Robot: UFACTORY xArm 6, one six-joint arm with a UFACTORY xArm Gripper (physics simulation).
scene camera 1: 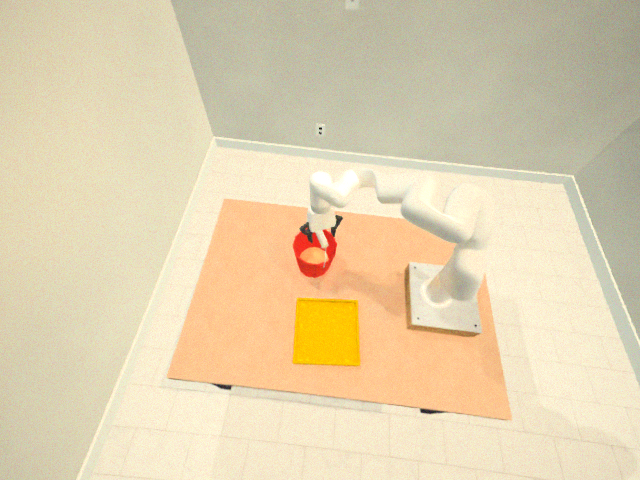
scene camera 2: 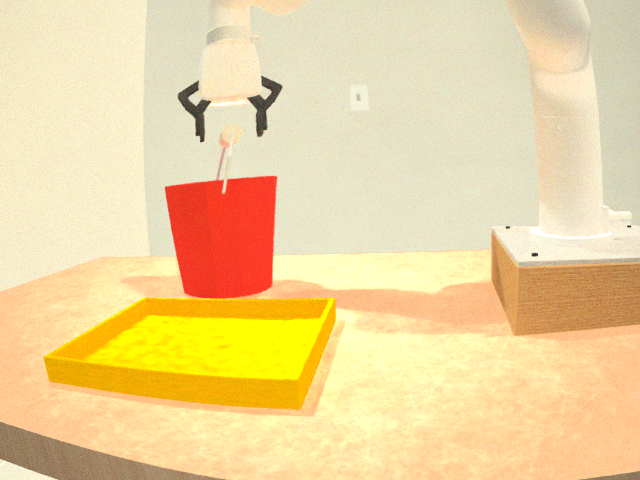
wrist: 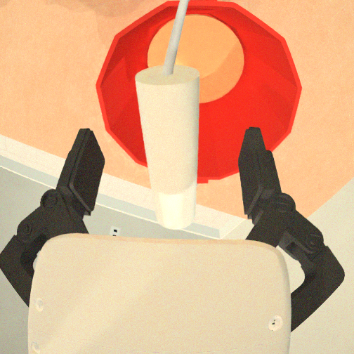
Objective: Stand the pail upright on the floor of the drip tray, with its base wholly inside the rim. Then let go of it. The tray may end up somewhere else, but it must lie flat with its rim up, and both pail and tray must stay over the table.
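Places are measured from the arm's base along level axes (x right, y ahead, z up), in metres.
Pixels of known places: gripper, fingertip midpoint: [scene camera 1: 321, 237] [scene camera 2: 231, 137]; arm's base at its link origin: [scene camera 1: 435, 293] [scene camera 2: 570, 238].
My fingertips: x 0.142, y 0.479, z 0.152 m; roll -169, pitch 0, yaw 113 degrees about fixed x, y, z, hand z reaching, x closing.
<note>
For each thing: its middle in the pictures, then the offset to it from my fingertips. "pt": a spot on its surface instead. Level surfaces: height alone.
- red pail at a spot on its surface: [scene camera 2: 227, 237] pt dx -0.070, dy -0.009, dz -0.144 m
- pale cylindrical grip at the middle of its body: [scene camera 2: 229, 136] [scene camera 1: 320, 235] dx +0.009, dy +0.006, dz +0.003 m
- yellow drip tray at the middle of its body: [scene camera 2: 198, 340] [scene camera 1: 326, 330] dx -0.299, dy -0.043, dz -0.219 m
- table at its surface level: dz -0.232 m
The red pail [scene camera 1: 312, 269] [scene camera 2: 227, 237] [wrist: 225, 130] stands upright on the table, behind the tray in the scene camera 2 view. Its wire handle stands up, bearing a pale cylindrical grip [scene camera 1: 322, 238] [scene camera 2: 231, 134] [wrist: 167, 150]. My gripper [scene camera 1: 322, 237] [scene camera 2: 231, 136] [wrist: 168, 142] is open above the pail, pointing down. In the wrist view the grip shows between the two spread fingers, apart from both. The yellow drip tray [scene camera 1: 326, 364] [scene camera 2: 175, 383] lies flat with its rim up, apart from the pail, and holds nothing.
The table [scene camera 1: 232, 310] [scene camera 2: 439, 387] [wrist: 40, 65] carries the pail and tray. The robot's base block [scene camera 1: 423, 321] [scene camera 2: 578, 294] stands at the right in both scene views. The arm reaches over the table's back part. The tray lies nearer the front edge than the pail.
</note>
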